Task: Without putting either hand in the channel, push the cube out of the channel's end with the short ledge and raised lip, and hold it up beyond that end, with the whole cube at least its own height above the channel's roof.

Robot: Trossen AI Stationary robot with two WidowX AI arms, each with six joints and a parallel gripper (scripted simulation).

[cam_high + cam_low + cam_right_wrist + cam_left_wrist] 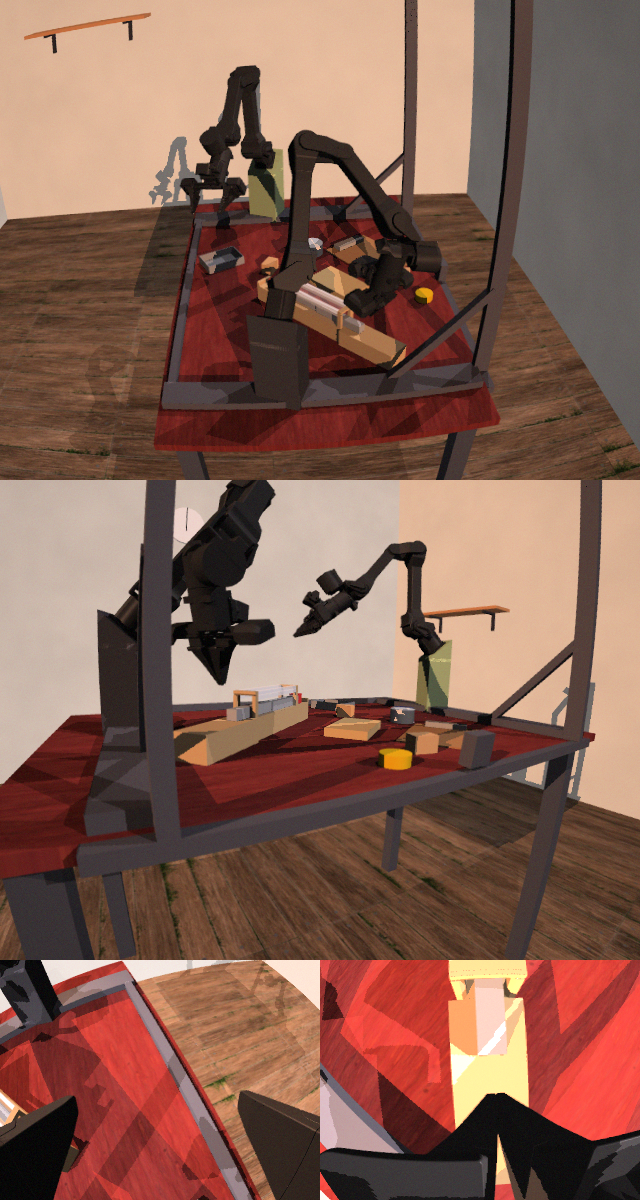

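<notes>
Now: left hand 140 mm to the left of the channel, 120 mm short of it and 90 mm above it. Also, from my left hand: yellow disc (210 mm to the right, 190 mm behind, 130 mm below); then grey tray (480 mm to the right, 370 mm ahead, 130 mm below); then flat tan block (310 mm to the right, 130 mm below, 40 mm ahead).
</notes>
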